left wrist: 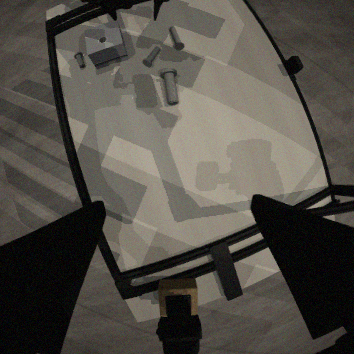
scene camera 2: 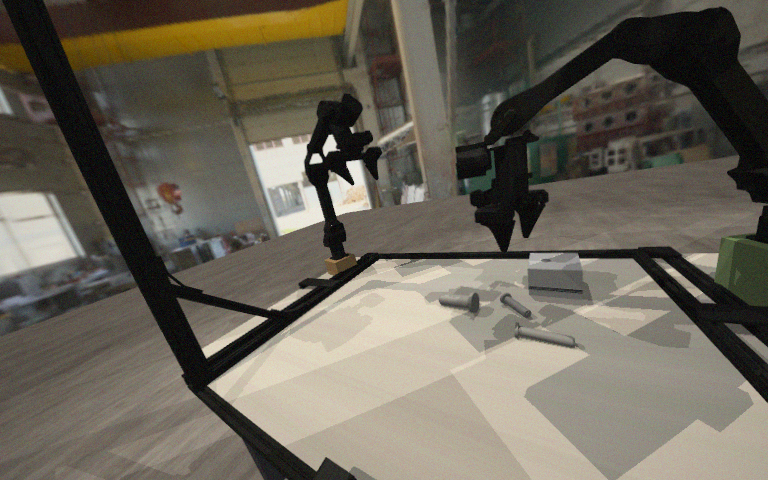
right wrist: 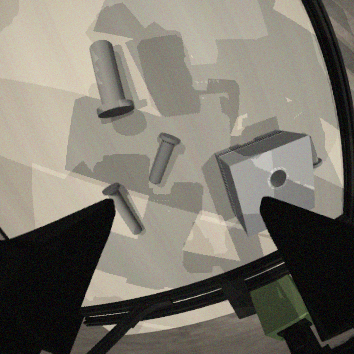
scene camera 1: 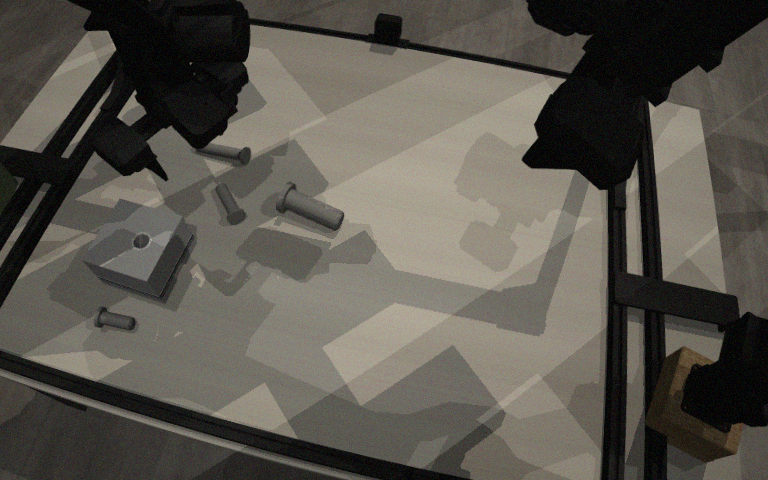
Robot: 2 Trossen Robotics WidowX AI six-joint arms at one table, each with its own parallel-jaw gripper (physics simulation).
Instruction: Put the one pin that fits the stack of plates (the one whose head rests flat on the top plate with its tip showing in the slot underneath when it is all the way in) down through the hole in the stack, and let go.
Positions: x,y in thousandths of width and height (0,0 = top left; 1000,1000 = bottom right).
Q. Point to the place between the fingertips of my left gripper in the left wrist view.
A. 504,581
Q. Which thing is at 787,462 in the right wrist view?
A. A grey stack of plates.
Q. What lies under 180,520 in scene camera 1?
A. A grey stack of plates.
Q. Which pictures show my left gripper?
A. The left wrist view, scene camera 2 and scene camera 1 only.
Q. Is my left gripper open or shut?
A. Open.
